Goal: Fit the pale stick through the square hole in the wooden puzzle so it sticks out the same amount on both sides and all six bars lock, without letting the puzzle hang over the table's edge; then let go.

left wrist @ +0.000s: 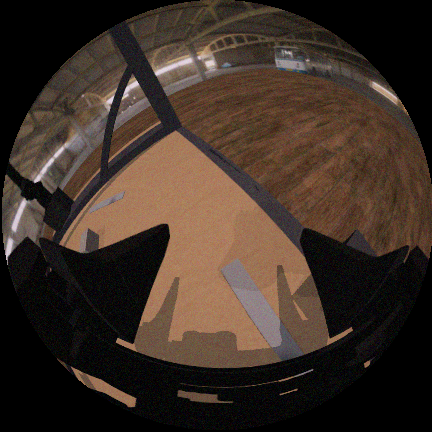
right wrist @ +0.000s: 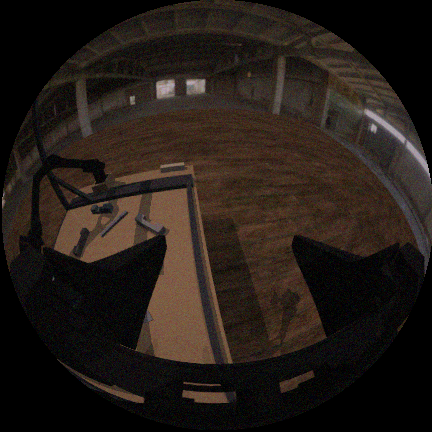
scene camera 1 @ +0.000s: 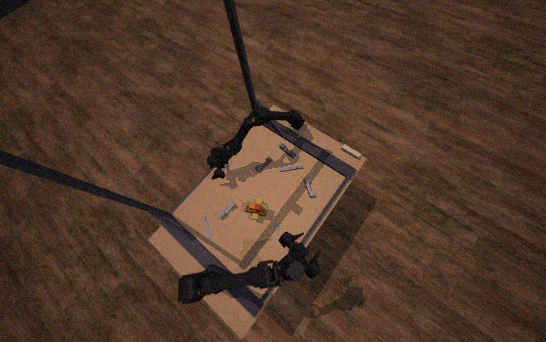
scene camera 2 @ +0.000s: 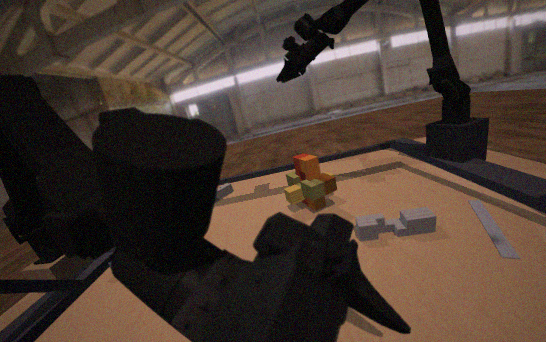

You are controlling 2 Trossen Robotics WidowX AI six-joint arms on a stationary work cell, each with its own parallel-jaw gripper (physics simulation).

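Places are measured from the left arm's base along level axes (x left, y back, z up), in metres.
Pixels of known places: left gripper, between the fingertips: (left wrist: 238, 233) (scene camera 1: 211, 173); right gripper, between the fingertips: (right wrist: 231, 242) (scene camera 1: 311, 242) (scene camera 2: 279, 81); left arm's base, origin of its link: (right wrist: 101, 178) (scene camera 1: 297, 125) (scene camera 2: 56, 254); right arm's base, origin of its link: (left wrist: 49, 202) (scene camera 2: 456, 121).
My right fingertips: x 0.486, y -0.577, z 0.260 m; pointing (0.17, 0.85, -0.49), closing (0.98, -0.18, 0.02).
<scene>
Ahead of a thing's pixels: the offset from my right fingertips to its top centre.
The puzzle (scene camera 1: 256, 206) (scene camera 2: 309, 167), a cross of red, orange, brown, green and yellow bars, stands on the table, away from both grippers. A pale grey flat strip {dz -0.324, dx -0.695, dy +0.048 m} (left wrist: 250, 290) lies on the table below my left gripper (left wrist: 238, 233), between its fingers as seen from the left wrist; I cannot tell whether it is the pale stick. My left gripper is open and empty above the table near its edge; its far finger is hidden in scene camera 2. My right gripper (scene camera 1: 310, 244) (right wrist: 231, 242) is open and empty, high beyond the table's edge. The square hole cannot be made out.
Grey notched bars {dz -0.295, dx -0.489, dy -0.132 m} (scene camera 1: 226, 210) (scene camera 2: 417, 222) (right wrist: 150, 225) and other flat strips {dz -0.324, dx -0.524, dy -0.274 m} (scene camera 1: 207, 226) (scene camera 2: 494, 229) (left wrist: 107, 202) lie scattered around the puzzle. A dark rim (scene camera 1: 340, 164) (right wrist: 200, 245) borders the table. A whitish block {dz -0.295, dx -0.106, dy +0.641 m} (scene camera 1: 351, 151) (right wrist: 172, 167) lies at one corner outside it.
</scene>
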